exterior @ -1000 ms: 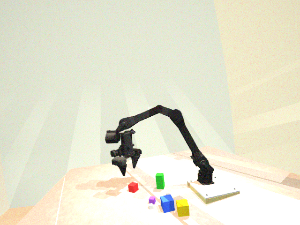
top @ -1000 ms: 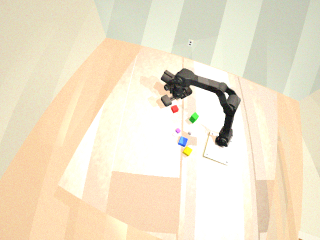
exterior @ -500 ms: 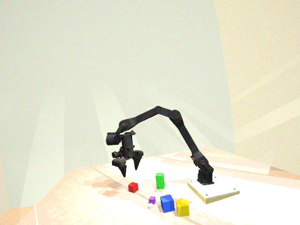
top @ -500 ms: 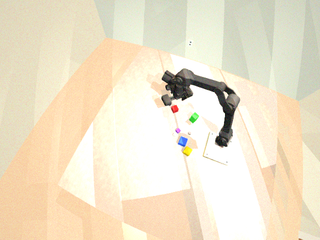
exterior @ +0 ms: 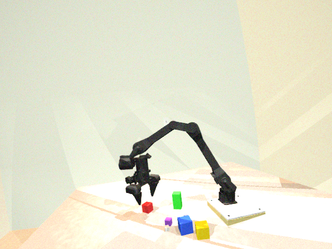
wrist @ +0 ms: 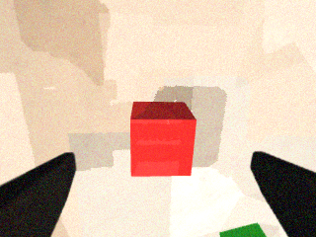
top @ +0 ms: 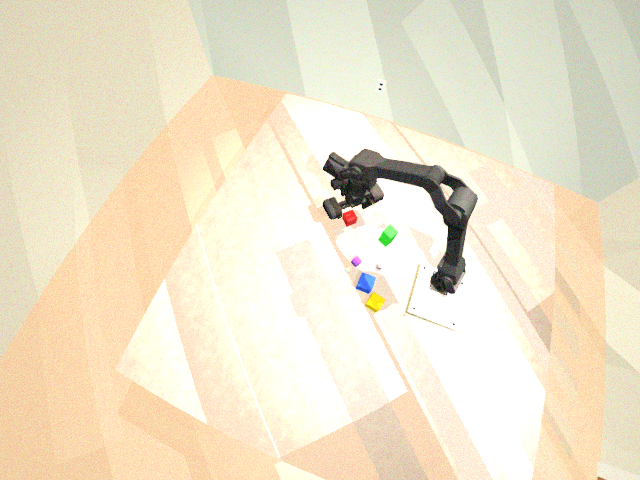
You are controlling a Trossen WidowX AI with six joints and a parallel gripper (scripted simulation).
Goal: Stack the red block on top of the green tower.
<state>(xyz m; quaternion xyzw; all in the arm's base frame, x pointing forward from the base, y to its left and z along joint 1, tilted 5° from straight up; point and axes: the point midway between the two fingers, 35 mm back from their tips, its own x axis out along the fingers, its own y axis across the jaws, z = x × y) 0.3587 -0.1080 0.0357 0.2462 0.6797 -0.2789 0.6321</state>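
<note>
Right now my gripper tip is 30 mm above the red block. From my gripper tip the other things lie so: blue block (130 mm behind, 200 mm to the left, 30 mm below); then yellow block (170 mm behind, 250 mm to the left, 30 mm below); then small purple block (70 mm behind, 140 mm to the left, 40 mm below).
</note>
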